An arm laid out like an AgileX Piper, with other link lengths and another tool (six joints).
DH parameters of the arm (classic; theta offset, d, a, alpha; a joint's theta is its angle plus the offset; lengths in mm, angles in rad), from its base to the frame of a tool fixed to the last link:
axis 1: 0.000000 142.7 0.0 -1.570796
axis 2: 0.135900 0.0 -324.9 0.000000
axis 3: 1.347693 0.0 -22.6 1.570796
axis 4: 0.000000 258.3 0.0 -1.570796
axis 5: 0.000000 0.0 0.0 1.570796
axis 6: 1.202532 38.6 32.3 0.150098
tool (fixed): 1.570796 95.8 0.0 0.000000
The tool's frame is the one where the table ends.
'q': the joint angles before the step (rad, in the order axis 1, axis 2, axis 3, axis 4, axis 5, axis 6). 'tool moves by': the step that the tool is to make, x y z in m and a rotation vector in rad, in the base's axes. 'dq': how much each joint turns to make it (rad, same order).
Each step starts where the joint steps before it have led.
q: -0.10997, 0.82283, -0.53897, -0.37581, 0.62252, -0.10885
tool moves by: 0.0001, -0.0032, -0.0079, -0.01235, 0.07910, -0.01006
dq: 0.00005, 0.04186, -0.00004, -0.01831, 0.03825, 0.00004
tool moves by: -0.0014, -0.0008, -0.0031, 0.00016, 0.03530, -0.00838
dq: 0.00003, 0.01359, -0.00008, -0.00163, 0.02341, 0.00009
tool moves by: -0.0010, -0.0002, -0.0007, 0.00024, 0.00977, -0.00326
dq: -0.00026, 0.00135, 0.00022, 0.00028, 0.00874, -0.00043
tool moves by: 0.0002, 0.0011, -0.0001, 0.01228, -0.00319, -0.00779
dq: -0.00021, -0.00001, -0.00019, 0.00865, 0.00010, 0.00703
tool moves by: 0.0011, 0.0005, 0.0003, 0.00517, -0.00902, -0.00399
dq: 0.00092, 0.00031, 0.00010, -0.00049, -0.00695, 0.00992
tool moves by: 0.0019, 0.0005, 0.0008, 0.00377, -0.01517, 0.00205
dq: -0.00099, -0.00013, -0.00018, 0.00271, -0.01491, 0.00226
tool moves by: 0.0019, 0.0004, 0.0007, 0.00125, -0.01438, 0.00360
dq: 0.00053, 0.00020, 0.00028, -0.00071, -0.01495, 0.00339
